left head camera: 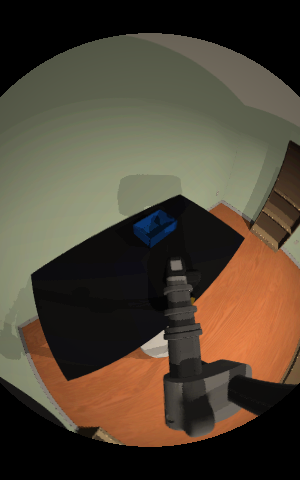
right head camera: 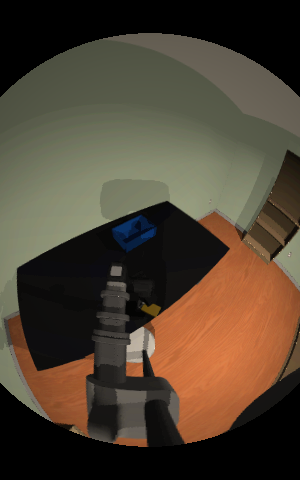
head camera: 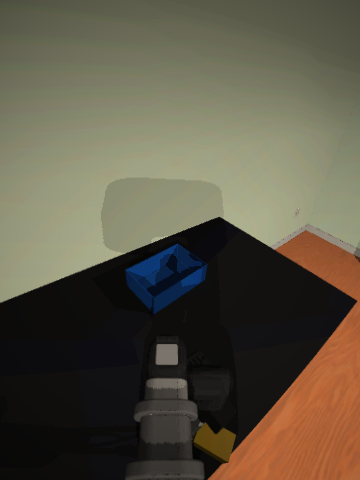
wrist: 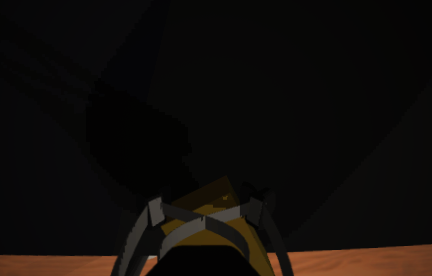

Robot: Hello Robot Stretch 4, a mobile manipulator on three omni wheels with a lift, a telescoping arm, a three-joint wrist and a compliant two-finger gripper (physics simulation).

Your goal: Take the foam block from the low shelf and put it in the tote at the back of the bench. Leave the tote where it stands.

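Where they show: gripper, between the fingertips: (right head camera: 144, 305) (head camera: 199, 432) (wrist: 206, 195); robot's base, origin of its link: (left head camera: 157, 337) (right head camera: 134, 342).
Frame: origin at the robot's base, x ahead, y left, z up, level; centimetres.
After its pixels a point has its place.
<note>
The yellow foam block (head camera: 215, 442) @(x 23.5, y -11.9, z 83.1 cm) (left head camera: 192, 301) @(x 23.0, y -15.7, z 82.8 cm) (right head camera: 151, 310) @(x 23.0, y -12.3, z 83.0 cm) (wrist: 216, 202) @(x 27.8, y -9.0, z 83.7 cm) is tilted between my fingers. My gripper (wrist: 206, 195) @(x 26.7, y -8.7, z 78.8 cm) is shut on it, above the front part of the black bench (head camera: 285, 300) @(x 75.0, y -52.2, z 73.5 cm) (left head camera: 100, 280) @(x 41.1, y 40.0, z 73.5 cm) (right head camera: 60, 295) @(x 27.3, y 48.8, z 73.5 cm) (wrist: 310, 90) @(x 42.4, y -12.2, z 73.5 cm). In the head view the arm and wrist partly hide the gripper. The blue tote (head camera: 181, 289) @(x 77.3, y -5.5, z 77.9 cm) (left head camera: 163, 235) @(x 77.1, y -5.4, z 76.2 cm) (right head camera: 142, 240) @(x 78.0, y -6.5, z 76.0 cm) stands upright near the bench's back edge, beyond the end of my arm and apart from the block. Its open top faces up. Dark shadows cover part of its inside.
The green wall (head camera: 165, 125) @(x 122.5, y 3.1, z 134.2 cm) rises behind the bench. The wooden floor (head camera: 300, 400) @(x 58.9, y -82.4, z -2.7 cm) (left head camera: 240, 310) @(x 12.5, y -111.5, z -2.7 cm) (right head camera: 225, 320) @(x 14.8, y -114.0, z -2.7 cm) shows past its front and right edges. My round pale base (left head camera: 156, 346) @(x -7.9, y 2.7, z 18.7 cm) (right head camera: 142, 345) @(x -1.4, y -8.3, z 18.7 cm) is close to the front edge. A brown bookcase (left head camera: 265, 238) @(x 124.4, y -233.2, z 7.1 cm) (right head camera: 257, 250) @(x 123.3, y -233.4, z 6.0 cm) stands at the far right.
</note>
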